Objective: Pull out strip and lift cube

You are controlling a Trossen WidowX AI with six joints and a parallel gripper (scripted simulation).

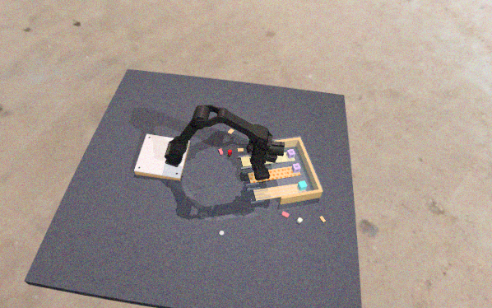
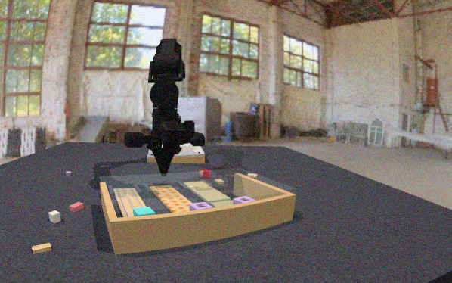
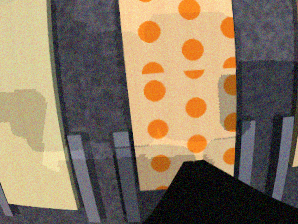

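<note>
Now: gripper tip 8 cm short of the dotted strip, 5 cm to the right of it and 4 cm above it. Also, from my gripper tip: red piece (16 cm behind, 9 cm to the left, 3 cm below); white cube (25 cm ahead, 16 cm to the right, 3 cm below).
</note>
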